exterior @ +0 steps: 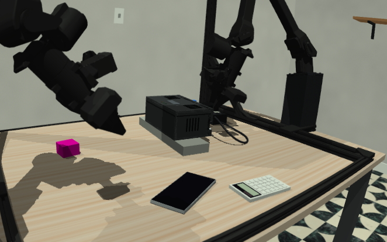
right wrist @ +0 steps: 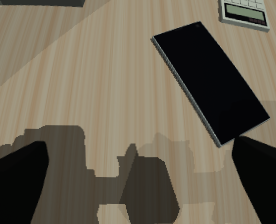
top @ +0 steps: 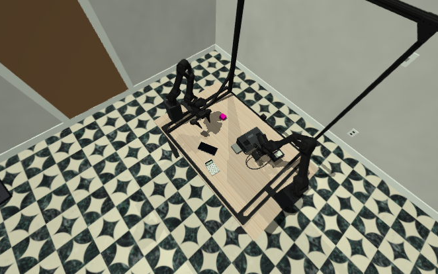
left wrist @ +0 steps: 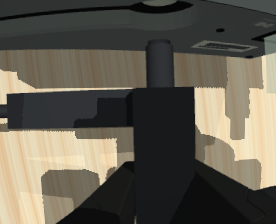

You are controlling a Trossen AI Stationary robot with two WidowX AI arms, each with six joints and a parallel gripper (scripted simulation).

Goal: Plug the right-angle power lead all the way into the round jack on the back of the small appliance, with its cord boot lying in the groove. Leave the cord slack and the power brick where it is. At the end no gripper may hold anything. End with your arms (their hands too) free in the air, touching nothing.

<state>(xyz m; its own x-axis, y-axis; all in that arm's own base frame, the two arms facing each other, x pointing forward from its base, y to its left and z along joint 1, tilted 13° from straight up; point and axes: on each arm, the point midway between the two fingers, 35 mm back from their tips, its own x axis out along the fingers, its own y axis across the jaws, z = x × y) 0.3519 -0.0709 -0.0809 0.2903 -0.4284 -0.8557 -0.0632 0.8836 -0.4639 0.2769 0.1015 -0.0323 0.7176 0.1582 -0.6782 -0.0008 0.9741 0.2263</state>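
My left gripper is now 3 cm to the left of the black right-angle power lead and 3 cm above it. Round my left hand: grey base 5 cm behind, 14 cm to the right, 10 cm below; cube 10 cm behind, 46 cm to the right, 10 cm below; white calculator 32 cm ahead, 23 cm to the right, 10 cm below.
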